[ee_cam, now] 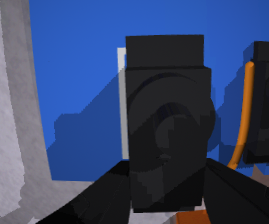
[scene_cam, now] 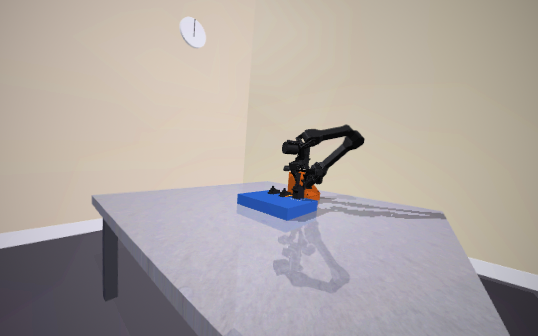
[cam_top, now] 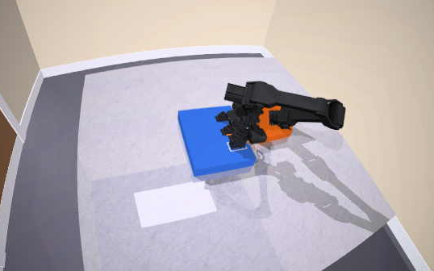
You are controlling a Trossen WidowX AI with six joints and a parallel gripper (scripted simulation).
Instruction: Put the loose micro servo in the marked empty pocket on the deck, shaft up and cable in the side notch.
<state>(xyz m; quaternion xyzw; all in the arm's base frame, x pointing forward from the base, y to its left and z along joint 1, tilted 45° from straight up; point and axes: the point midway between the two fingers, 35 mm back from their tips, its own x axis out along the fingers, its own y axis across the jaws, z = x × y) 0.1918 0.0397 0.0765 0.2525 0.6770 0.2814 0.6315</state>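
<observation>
The blue deck is 12 cm ahead of my gripper tip, 8 cm below it and 7 cm to the right of it.
</observation>
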